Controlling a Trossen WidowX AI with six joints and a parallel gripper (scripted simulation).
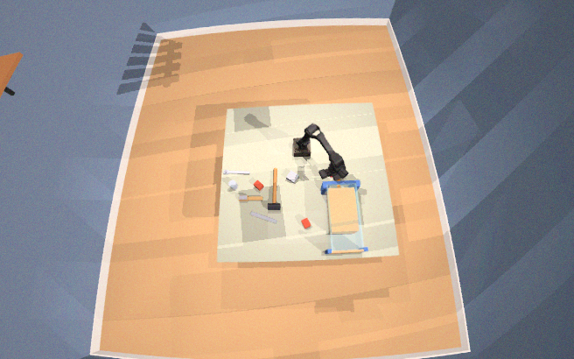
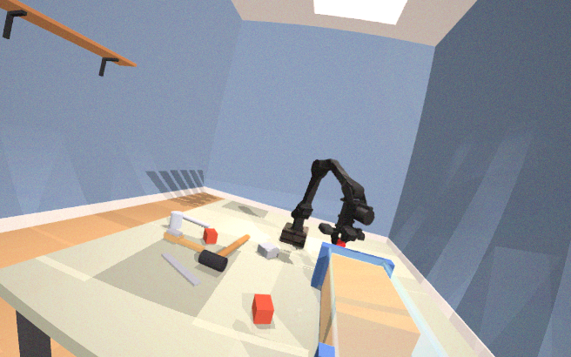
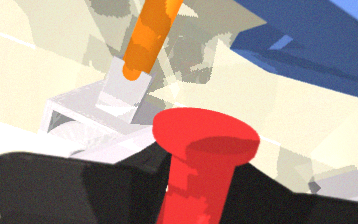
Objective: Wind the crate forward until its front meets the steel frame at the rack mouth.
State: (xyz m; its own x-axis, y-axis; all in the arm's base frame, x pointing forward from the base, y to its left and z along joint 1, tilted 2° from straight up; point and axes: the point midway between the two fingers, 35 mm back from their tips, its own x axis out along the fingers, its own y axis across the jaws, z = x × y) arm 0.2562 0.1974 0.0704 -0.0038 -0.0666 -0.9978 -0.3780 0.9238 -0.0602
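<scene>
My gripper tip is now 3 cm past the crank arm, 2 cm to the right of it and 1 cm above it. Round my gripper tip: blue steel frame: 8 cm ahead, 6 cm to the left, 1 cm below; then white hand winch: 10 cm behind, 8 cm below, 5 cm to the left; then red knob: 2 cm above.
</scene>
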